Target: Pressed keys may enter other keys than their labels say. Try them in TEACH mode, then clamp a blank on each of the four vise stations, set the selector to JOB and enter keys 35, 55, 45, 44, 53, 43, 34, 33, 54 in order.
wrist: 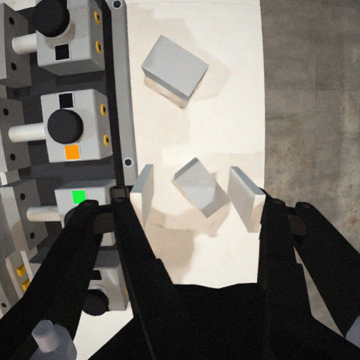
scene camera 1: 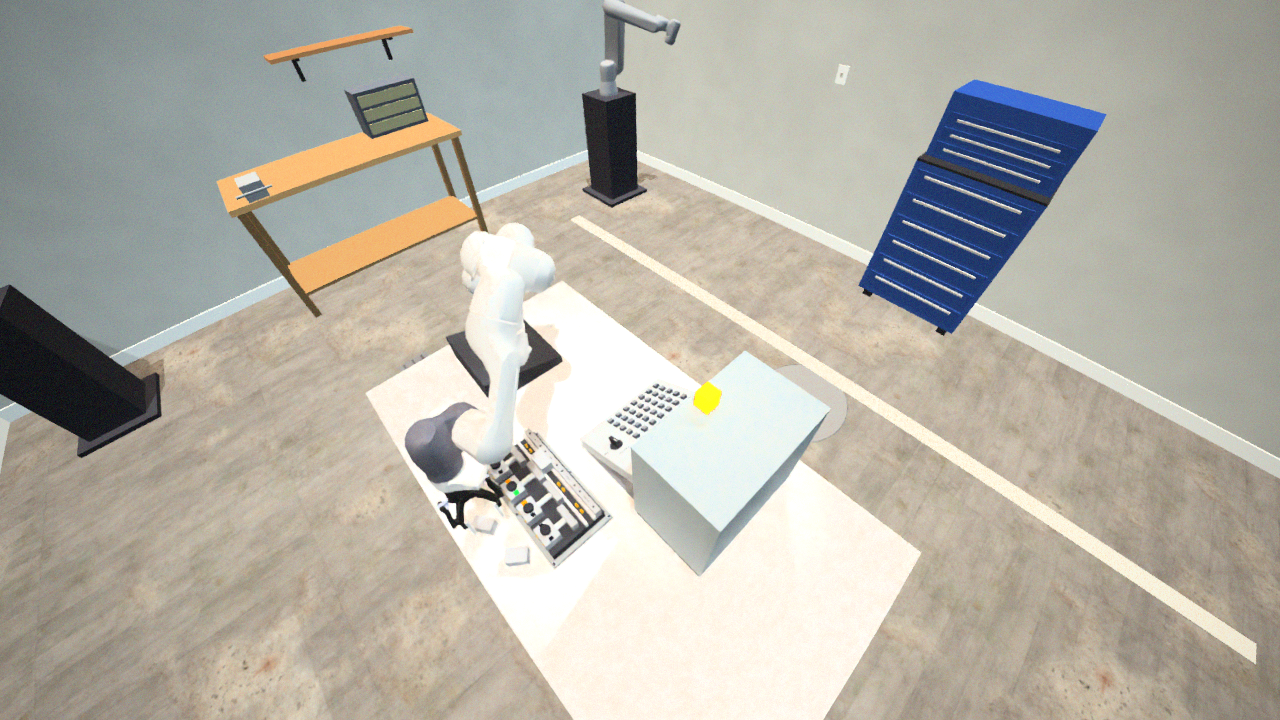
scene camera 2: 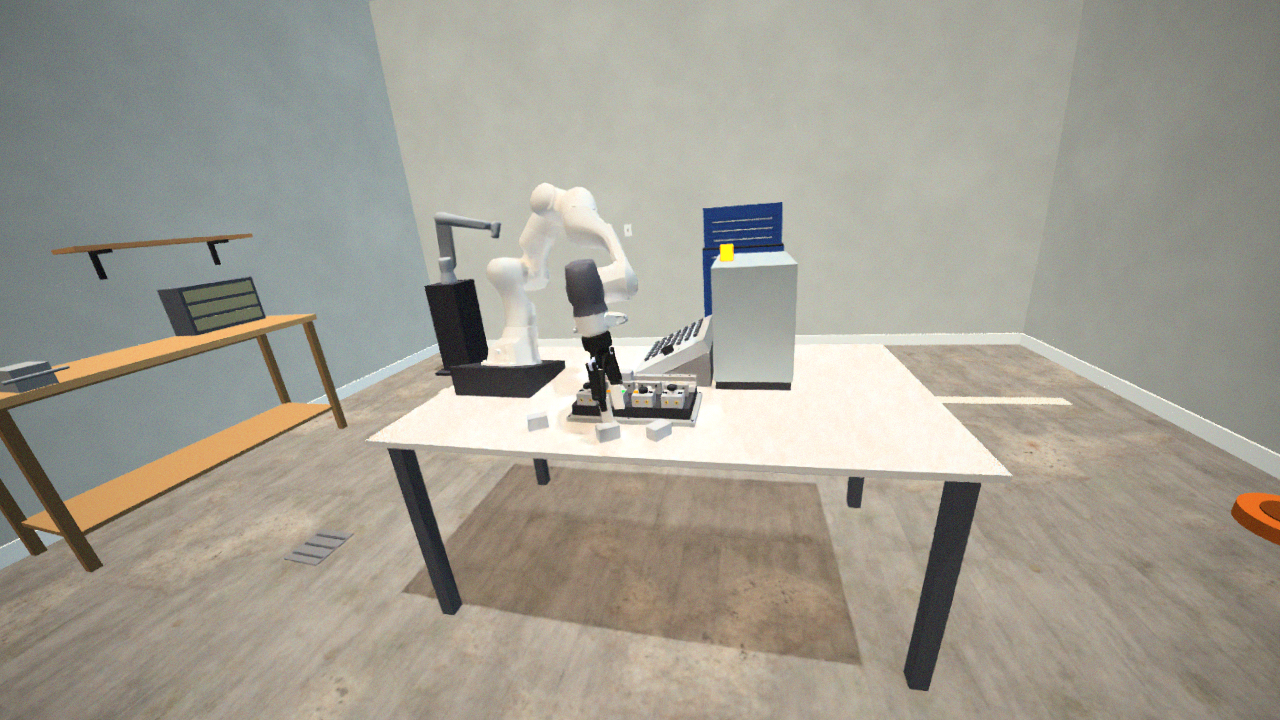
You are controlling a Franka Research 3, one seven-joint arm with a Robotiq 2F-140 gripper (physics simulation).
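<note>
My gripper [scene camera 1: 477,510] [scene camera 2: 609,410] [wrist: 191,179] is open, its fingers pointing down, with no blank gripped. A grey blank [scene camera 1: 483,524] [scene camera 2: 607,432] [wrist: 201,187] lies skewed on the table, between the open pads in the wrist view. A second blank [scene camera 1: 517,556] [scene camera 2: 658,430] [wrist: 175,67] lies farther along. A third blank [scene camera 2: 537,420] lies to the left in scene camera 2. The vise fixture [wrist: 125,100] has round black knobs. One station shows a green square [wrist: 79,196], another an orange square [wrist: 72,152]. The keypad [scene camera 1: 646,410] [scene camera 2: 677,340] has a black selector knob [scene camera 1: 614,442]; its setting is unreadable.
A tall pale cabinet [scene camera 1: 729,447] [scene camera 2: 754,322] stands beside the keypad, with a yellow cube [scene camera 1: 707,397] [scene camera 2: 726,252] on top. The vise fixture is close beside my gripper, and the table edge [wrist: 263,100] runs along the other side.
</note>
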